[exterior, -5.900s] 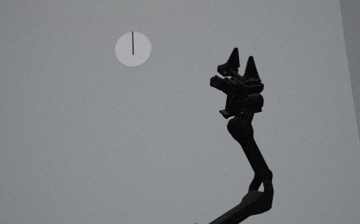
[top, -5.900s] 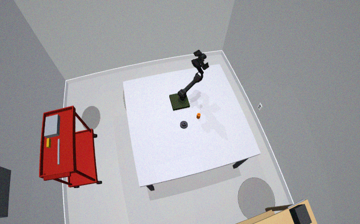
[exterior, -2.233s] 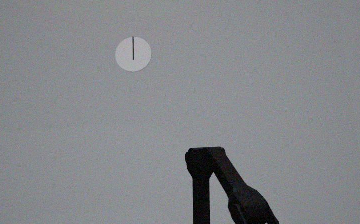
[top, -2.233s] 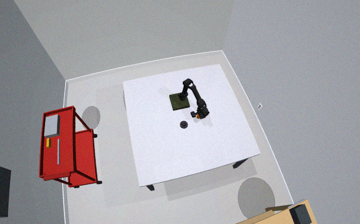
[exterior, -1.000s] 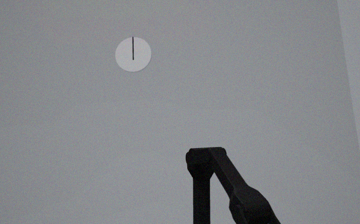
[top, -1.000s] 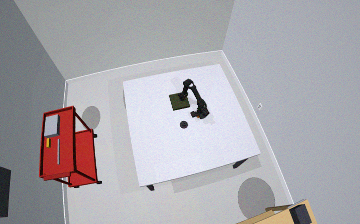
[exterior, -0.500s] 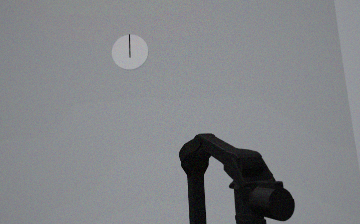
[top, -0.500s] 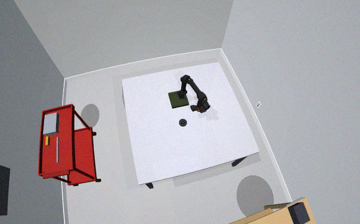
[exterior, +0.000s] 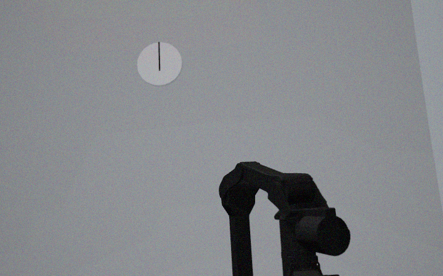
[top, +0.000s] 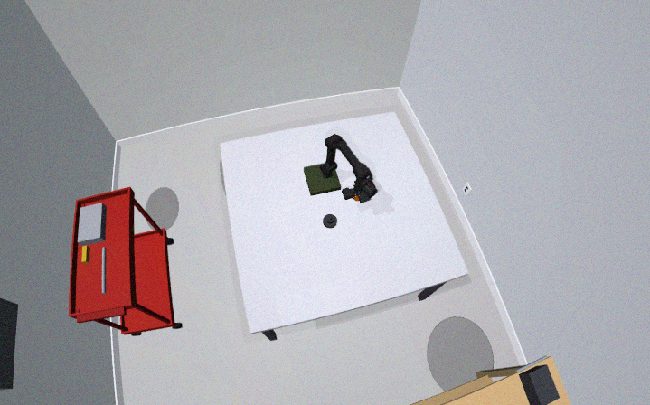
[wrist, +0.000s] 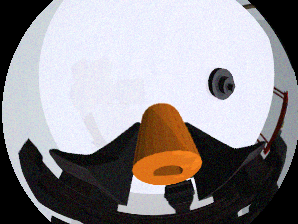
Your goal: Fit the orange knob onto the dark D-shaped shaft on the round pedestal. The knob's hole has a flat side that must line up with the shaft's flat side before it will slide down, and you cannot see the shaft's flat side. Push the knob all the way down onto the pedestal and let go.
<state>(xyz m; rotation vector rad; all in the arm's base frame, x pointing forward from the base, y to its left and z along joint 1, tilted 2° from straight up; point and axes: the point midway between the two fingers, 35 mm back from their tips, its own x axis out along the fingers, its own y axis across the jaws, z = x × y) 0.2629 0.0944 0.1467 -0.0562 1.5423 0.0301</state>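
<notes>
Now: gripper tip 17 cm to the left of the dark round pedestal, 11 cm above it and 4 cm short of it. Also, from my gripper tip: orange knob: 2 cm above.
</notes>
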